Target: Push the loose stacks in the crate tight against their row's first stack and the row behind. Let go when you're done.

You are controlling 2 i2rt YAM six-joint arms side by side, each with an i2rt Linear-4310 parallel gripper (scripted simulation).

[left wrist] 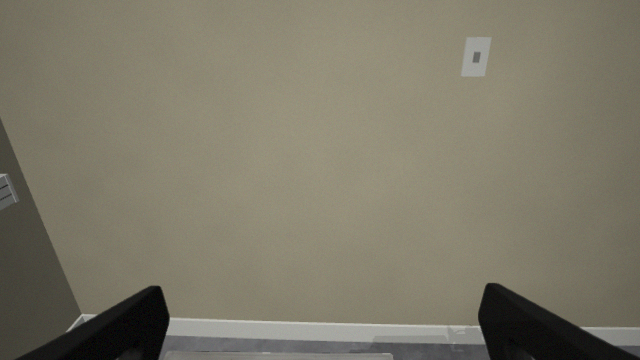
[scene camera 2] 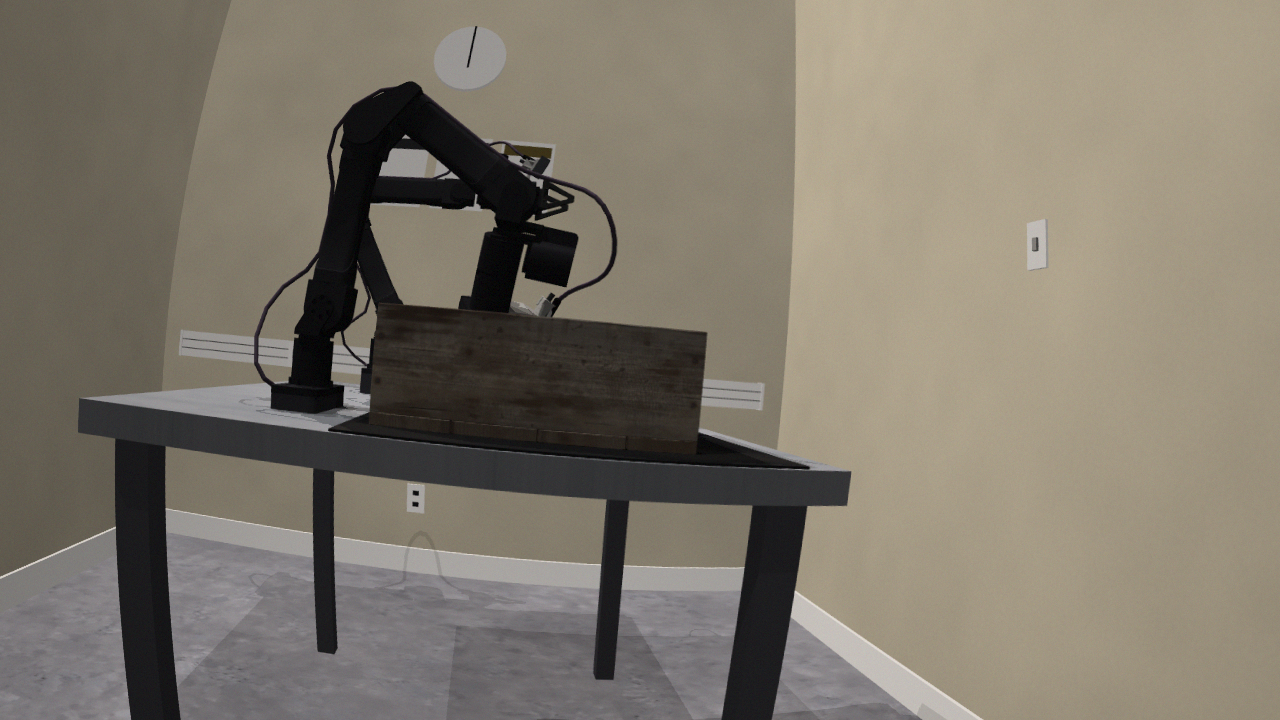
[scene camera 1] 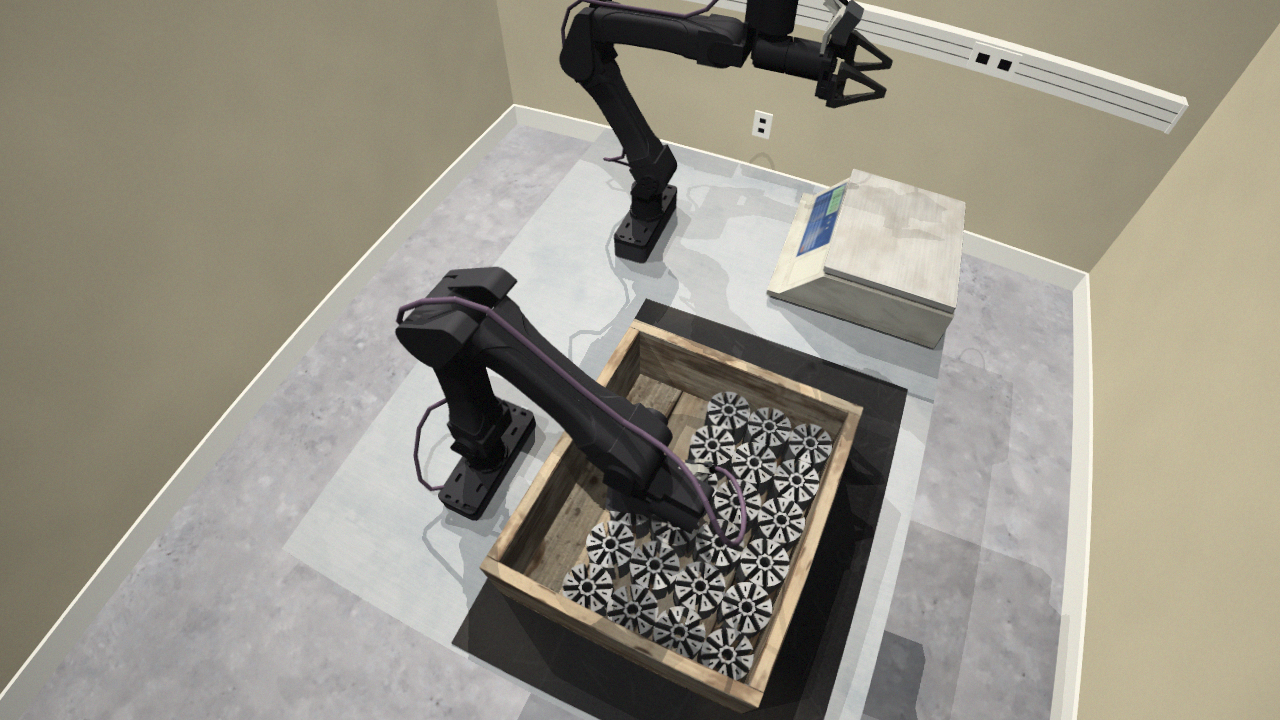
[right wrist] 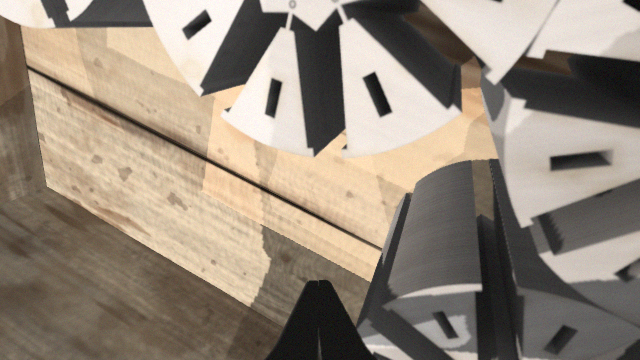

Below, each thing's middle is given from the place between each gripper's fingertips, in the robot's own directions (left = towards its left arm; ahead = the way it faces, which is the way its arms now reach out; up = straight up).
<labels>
Now: right hand 8 cm short of the wooden crate (scene camera 1: 545, 537), 1 cm to the left of it and 3 cm above it. Also, from my right hand: scale (scene camera 1: 897, 238) 24 cm ahead, 65 cm to the left.
Now: the scale 38 cm below my left hand (scene camera 1: 888, 78), 10 cm ahead of it and 7 cm to the left of it. Also, from my left hand: wooden crate 59 cm to the right, 41 cm below, 5 cm behind.
</labels>
